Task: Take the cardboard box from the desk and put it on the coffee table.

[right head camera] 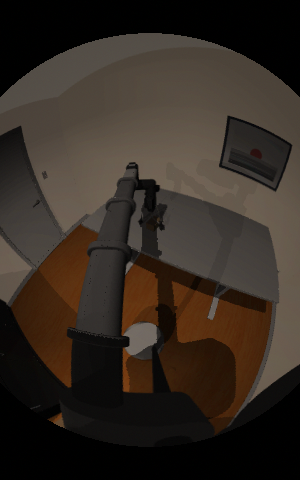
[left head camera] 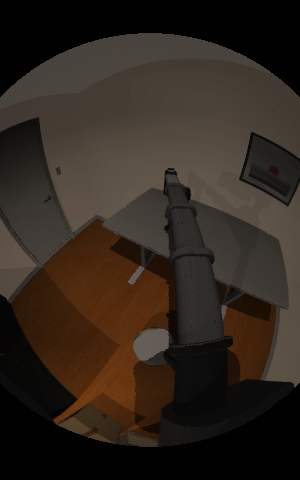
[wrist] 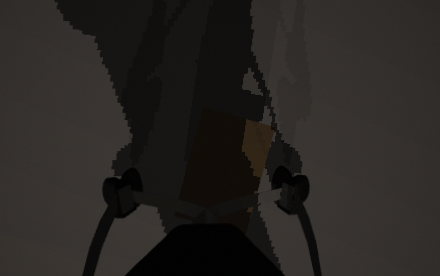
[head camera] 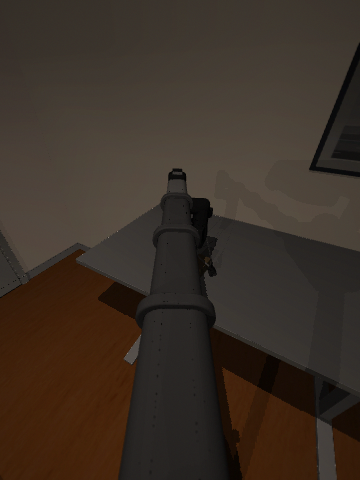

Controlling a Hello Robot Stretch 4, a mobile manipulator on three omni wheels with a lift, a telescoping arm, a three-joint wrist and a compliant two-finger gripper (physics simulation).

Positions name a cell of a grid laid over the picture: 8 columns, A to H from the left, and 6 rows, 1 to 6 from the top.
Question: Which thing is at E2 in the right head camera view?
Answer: A wall.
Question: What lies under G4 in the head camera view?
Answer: A grey desk.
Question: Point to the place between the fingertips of my gripper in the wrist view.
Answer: At D4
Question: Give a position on a wall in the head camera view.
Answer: At C2
